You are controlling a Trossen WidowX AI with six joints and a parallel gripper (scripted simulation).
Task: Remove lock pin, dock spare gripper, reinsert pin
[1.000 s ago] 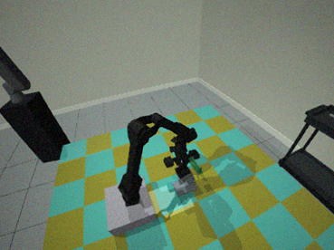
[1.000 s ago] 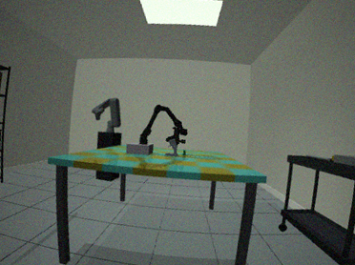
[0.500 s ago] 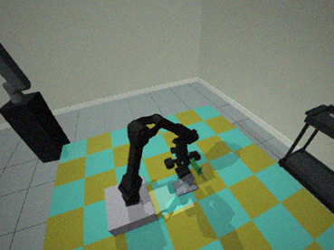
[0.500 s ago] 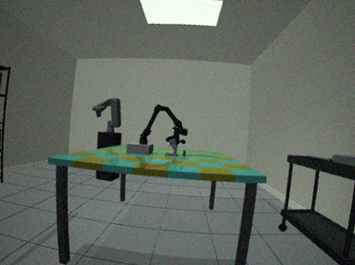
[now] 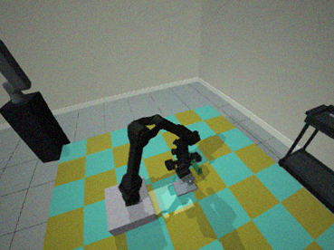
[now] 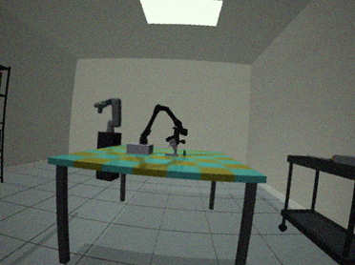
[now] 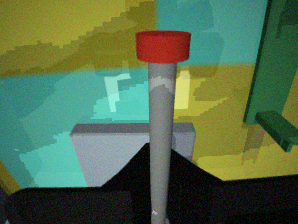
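My gripper tip is 5 cm to the left of the socket. Also, from my gripper tip: spare gripper (8 cm above, 5 cm to the right, 1 cm behind); then green stand (9 cm ahead, 7 cm to the left, 2 cm below).
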